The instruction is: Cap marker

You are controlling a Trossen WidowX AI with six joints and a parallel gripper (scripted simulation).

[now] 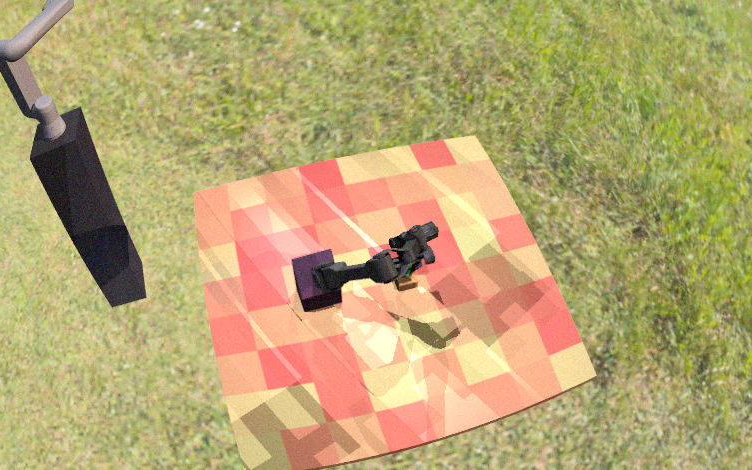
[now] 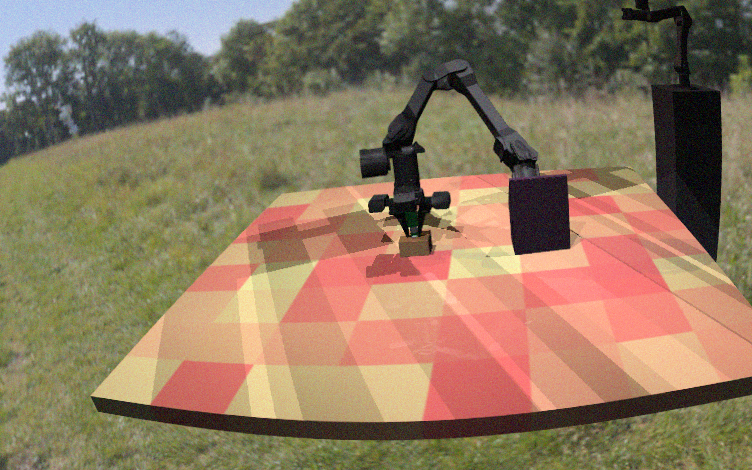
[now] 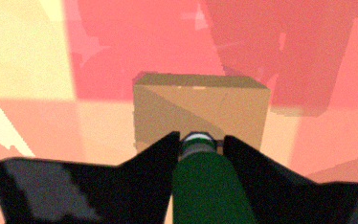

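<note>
Now: gripper tip 5 cm below the green marker cap.
</note>
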